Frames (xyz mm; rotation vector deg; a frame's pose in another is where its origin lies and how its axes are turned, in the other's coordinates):
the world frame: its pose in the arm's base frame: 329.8 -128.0 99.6 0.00 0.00 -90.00
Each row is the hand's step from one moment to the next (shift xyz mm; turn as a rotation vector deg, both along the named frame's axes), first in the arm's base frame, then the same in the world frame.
Working: the arm's base frame: its pose in the world frame: -128.0 -329.8 -99.6 0.00 0.00 90.00

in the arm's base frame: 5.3 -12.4 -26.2 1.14 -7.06 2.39
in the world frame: 12.4 5.3 -26.2 7.06 1.14 2.39
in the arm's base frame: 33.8 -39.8 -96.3 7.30 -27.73 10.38
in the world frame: 39.8 33.8 -96.3 27.73 7.30 10.38
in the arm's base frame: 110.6 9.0 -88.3 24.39 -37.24 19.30
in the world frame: -9.0 110.6 -88.3 37.24 24.39 19.30
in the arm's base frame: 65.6 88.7 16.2 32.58 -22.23 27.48
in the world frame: -88.7 65.6 16.2 22.23 32.58 27.48
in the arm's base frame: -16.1 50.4 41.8 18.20 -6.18 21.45
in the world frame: -50.4 -16.1 41.8 6.18 18.20 21.45
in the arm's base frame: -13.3 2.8 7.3 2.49 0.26 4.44
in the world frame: -2.8 -13.3 7.3 -0.26 2.49 4.44
